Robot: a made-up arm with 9 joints. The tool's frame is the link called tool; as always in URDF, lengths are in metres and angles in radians. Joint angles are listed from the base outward.
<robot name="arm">
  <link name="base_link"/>
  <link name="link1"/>
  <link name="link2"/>
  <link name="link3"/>
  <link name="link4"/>
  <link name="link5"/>
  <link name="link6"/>
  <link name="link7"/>
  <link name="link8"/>
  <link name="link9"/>
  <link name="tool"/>
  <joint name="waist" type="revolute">
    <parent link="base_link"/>
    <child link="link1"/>
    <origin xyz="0 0 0.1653" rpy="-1.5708 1.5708 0"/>
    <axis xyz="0 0 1"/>
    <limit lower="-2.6" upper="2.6"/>
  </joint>
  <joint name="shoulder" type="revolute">
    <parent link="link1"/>
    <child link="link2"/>
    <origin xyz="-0.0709 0.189 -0.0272" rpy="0 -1.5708 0"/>
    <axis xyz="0 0 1"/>
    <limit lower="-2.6" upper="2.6"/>
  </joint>
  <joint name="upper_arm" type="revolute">
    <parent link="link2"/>
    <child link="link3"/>
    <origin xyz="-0.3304 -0.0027 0.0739" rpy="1.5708 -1.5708 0"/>
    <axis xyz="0 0 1"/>
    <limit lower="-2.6" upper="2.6"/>
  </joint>
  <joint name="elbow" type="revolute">
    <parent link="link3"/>
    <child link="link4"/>
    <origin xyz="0.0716 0.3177 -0.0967" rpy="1.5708 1.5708 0"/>
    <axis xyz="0 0 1"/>
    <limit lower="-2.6" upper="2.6"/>
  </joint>
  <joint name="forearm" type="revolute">
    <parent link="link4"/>
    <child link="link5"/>
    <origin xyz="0.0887 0.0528 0.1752" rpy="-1.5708 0 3.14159"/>
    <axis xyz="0 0 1"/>
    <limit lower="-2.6" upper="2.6"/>
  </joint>
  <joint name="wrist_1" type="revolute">
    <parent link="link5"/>
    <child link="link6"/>
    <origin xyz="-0.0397 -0.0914 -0.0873" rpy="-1.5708 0 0"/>
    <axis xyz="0 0 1"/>
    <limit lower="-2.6" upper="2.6"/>
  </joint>
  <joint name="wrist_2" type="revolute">
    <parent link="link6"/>
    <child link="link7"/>
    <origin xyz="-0.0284 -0.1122 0.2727" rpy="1.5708 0 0"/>
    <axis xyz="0 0 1"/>
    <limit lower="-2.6" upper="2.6"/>
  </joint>
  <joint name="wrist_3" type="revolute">
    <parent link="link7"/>
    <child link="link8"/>
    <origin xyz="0.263 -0.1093 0.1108" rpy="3.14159 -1.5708 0"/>
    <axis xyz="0 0 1"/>
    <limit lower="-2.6" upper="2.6"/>
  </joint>
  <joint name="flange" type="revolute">
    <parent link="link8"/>
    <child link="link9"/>
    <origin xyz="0.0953 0.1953 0.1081" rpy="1.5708 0 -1.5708"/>
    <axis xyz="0 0 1"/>
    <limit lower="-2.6" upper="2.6"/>
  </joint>
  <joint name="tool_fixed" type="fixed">
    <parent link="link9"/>
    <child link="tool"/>
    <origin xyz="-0.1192 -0.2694 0.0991" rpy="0 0 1.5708"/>
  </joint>
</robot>
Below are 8 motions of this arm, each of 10 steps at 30 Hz.
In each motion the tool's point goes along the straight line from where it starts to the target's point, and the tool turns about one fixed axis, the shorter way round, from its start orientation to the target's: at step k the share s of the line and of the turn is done. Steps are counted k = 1, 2, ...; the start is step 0. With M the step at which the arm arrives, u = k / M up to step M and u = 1 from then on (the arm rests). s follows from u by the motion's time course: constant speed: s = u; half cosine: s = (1 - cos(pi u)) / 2; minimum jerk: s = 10 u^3 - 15 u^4 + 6 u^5.
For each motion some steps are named. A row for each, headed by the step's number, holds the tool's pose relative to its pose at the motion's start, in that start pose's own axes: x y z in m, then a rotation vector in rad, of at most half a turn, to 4 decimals.
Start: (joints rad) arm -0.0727 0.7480 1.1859 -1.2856 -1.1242 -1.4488 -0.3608 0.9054 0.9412
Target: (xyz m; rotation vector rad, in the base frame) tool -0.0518 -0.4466 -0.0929 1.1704 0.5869 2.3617
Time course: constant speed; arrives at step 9
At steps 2, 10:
2: -0.0058 -0.0108 -0.0054 0.0776 0.0343 0.0256
10: -0.0262 -0.0486 -0.0243 0.3493 0.1545 0.1151

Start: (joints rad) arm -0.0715 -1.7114 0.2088 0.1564 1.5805 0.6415 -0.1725 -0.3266 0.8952
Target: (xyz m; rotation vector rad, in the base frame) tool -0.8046 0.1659 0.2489 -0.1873 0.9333 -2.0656
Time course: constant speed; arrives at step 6
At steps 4, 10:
4: 0.0459 0.0190 0.0168 -0.1001 -0.0006 -0.0069
10: 0.0689 0.0285 0.0252 -0.1501 -0.0010 -0.0104

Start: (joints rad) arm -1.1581 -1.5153 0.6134 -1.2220 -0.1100 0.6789 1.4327 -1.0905 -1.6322
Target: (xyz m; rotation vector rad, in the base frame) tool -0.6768 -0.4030 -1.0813 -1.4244 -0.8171 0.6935
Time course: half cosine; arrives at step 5
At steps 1, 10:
1: 0.0024 0.0028 -0.0128 -0.0011 -0.0184 -0.0065
10: 0.0246 0.0294 -0.1337 -0.0112 -0.1922 -0.0680

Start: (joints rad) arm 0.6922 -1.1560 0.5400 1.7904 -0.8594 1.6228 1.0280 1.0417 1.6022
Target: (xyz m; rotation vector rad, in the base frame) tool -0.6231 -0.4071 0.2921 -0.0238 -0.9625 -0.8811
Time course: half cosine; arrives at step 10
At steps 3, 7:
3: 0.0284 -0.0191 0.0142 -0.0317 0.0389 0.0893
7: 0.1093 -0.0737 0.0548 -0.1220 0.1497 0.3439

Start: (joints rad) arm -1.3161 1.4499 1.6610 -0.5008 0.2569 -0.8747 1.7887 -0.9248 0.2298
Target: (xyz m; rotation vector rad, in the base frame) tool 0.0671 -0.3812 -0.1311 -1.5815 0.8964 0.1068
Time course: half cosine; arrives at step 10
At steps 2, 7, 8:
2: -0.0050 -0.0036 -0.0078 -0.0387 0.0171 -0.0047
7: -0.0420 -0.0301 -0.0648 -0.3218 0.1419 -0.0393
8: -0.0478 -0.0343 -0.0739 -0.3666 0.1616 -0.0448

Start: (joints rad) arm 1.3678 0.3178 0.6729 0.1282 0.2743 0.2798 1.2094 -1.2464 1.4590
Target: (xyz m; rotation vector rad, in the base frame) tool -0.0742 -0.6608 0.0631 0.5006 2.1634 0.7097
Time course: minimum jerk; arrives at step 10
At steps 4, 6, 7, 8, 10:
4: 0.0419 0.0310 0.0529 -0.1178 -0.0459 -0.0094
6: 0.0901 0.0667 0.1138 -0.2533 -0.0987 -0.0202
7: 0.1105 0.0818 0.1396 -0.3106 -0.1210 -0.0248
8: 0.1244 0.0921 0.1571 -0.3497 -0.1362 -0.0279
10: 0.1320 0.0978 0.1668 -0.3712 -0.1446 -0.0296

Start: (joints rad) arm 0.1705 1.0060 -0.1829 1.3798 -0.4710 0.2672 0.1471 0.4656 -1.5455
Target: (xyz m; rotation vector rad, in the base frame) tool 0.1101 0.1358 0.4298 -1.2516 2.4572 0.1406
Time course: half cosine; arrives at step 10
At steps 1, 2, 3, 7, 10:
1: -0.0011 -0.0056 0.0044 -0.0257 0.0222 0.0151
2: -0.0042 -0.0217 0.0170 -0.1003 0.0867 0.0588
3: -0.0091 -0.0468 0.0367 -0.2166 0.1872 0.1269
7: -0.0351 -0.1803 0.1415 -0.8343 0.7211 0.4888
10: -0.0442 -0.2272 0.1783 -1.0509 0.9083 0.6157

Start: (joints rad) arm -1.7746 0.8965 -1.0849 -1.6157 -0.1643 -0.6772 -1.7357 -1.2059 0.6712
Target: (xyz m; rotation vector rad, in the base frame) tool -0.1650 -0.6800 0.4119 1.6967 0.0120 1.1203
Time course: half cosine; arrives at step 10
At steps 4, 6, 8, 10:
4: 0.0220 -0.0620 0.0313 0.1331 0.1984 0.0055
6: 0.0417 -0.1175 0.0592 0.2521 0.3758 0.0105
8: 0.0576 -0.1623 0.0818 0.3485 0.5193 0.0145
10: 0.0637 -0.1795 0.0905 0.3853 0.5741 0.0160

